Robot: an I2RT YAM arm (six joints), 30 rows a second.
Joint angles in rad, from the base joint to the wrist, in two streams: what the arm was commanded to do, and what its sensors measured. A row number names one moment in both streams.
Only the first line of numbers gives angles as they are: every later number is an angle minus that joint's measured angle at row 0.
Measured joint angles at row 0:
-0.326, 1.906, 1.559, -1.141, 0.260, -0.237
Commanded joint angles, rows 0 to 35:
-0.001, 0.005, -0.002, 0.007, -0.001, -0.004
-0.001, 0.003, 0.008, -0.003, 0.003, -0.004
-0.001, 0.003, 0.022, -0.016, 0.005, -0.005
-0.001, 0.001, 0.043, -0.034, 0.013, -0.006
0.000, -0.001, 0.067, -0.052, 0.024, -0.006
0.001, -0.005, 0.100, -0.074, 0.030, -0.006
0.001, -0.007, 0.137, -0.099, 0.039, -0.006
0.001, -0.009, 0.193, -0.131, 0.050, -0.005
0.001, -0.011, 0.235, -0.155, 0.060, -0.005
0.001, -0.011, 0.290, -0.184, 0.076, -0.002
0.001, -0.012, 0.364, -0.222, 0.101, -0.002
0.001, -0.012, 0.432, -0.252, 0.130, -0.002
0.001, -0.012, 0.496, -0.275, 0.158, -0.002
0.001, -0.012, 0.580, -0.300, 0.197, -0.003
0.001, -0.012, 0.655, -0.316, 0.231, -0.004
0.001, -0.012, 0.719, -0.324, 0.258, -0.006
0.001, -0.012, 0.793, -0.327, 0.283, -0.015
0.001, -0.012, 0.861, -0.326, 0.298, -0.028
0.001, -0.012, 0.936, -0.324, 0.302, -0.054
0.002, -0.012, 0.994, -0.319, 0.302, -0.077
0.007, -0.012, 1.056, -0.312, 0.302, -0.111
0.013, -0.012, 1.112, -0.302, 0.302, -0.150
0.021, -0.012, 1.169, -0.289, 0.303, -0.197
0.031, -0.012, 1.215, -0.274, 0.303, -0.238
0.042, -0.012, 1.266, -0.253, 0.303, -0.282
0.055, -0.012, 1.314, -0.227, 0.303, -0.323
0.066, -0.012, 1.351, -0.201, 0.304, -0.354
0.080, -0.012, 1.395, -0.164, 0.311, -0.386
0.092, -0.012, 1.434, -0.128, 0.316, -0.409
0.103, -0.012, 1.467, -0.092, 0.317, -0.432
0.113, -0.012, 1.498, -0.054, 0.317, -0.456
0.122, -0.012, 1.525, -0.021, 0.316, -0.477
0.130, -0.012, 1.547, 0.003, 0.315, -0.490
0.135, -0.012, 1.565, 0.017, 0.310, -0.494
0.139, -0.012, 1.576, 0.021, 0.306, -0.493
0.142, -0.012, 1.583, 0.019, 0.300, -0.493
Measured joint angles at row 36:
0.131, 0.000, 1.544, 0.013, 0.297, -0.424
